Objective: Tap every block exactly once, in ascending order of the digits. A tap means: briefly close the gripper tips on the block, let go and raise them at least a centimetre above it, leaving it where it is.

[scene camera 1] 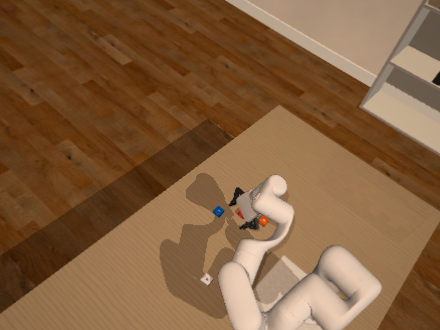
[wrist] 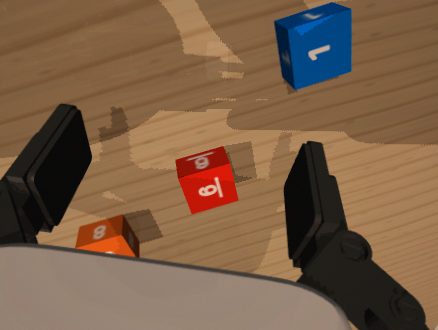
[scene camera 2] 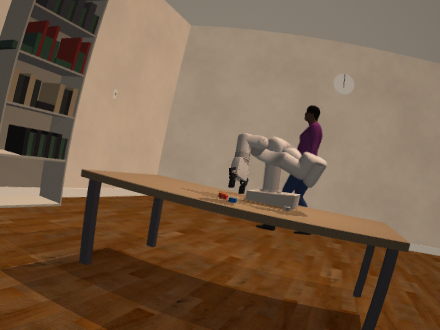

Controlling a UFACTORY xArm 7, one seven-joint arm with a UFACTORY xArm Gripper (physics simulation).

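Observation:
My gripper (scene camera 1: 237,216) (scene camera 2: 236,189) (wrist: 190,148) is open and empty above the table, its fingers on either side of the red block (scene camera 1: 240,214) (scene camera 2: 224,196) (wrist: 209,187) as the wrist view shows it. The red block lies below the fingertips and bears a barred digit; I cannot tell whether it is a 6 or a 9. The orange block (scene camera 1: 263,221) (wrist: 107,240) shows an 8 and is partly hidden by the gripper body in the wrist view. The blue block (scene camera 1: 218,211) (scene camera 2: 233,200) (wrist: 320,50) shows a 1. A white block (scene camera 1: 206,279) (scene camera 2: 287,208) sits apart; its digit is unreadable.
The blocks lie on the wooden table (scene camera 1: 310,165) (scene camera 2: 130,183). The arm's base (scene camera 2: 272,198) stands behind them, and the arm reaches over the table. A bookshelf (scene camera 1: 378,90) (scene camera 2: 92,55) stands beyond the table, and a person (scene camera 2: 311,137) stands behind it.

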